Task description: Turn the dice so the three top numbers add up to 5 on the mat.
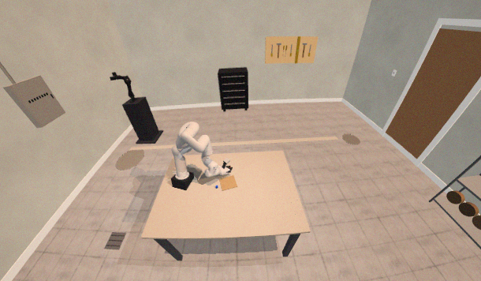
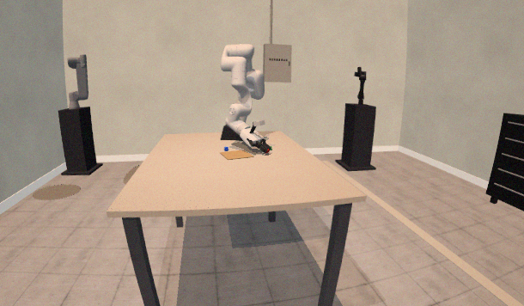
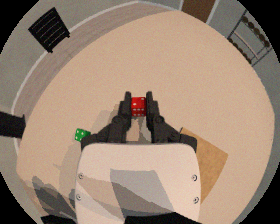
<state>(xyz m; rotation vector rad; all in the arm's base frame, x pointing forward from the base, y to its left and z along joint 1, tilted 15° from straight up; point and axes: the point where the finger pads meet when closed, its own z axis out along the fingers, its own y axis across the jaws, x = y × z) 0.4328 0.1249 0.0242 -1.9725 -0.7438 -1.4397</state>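
My hand is 100 mm past the green die, 40 mm to the right of it and 30 mm above it. From my hand the other things lie so: red die (10 mm ahead, 10 mm to the left, 10 mm below); then blue die (110 mm behind, 200 mm to the right, 30 mm below); then brown mat (10 mm behind, 150 mm to the right, 30 mm below).
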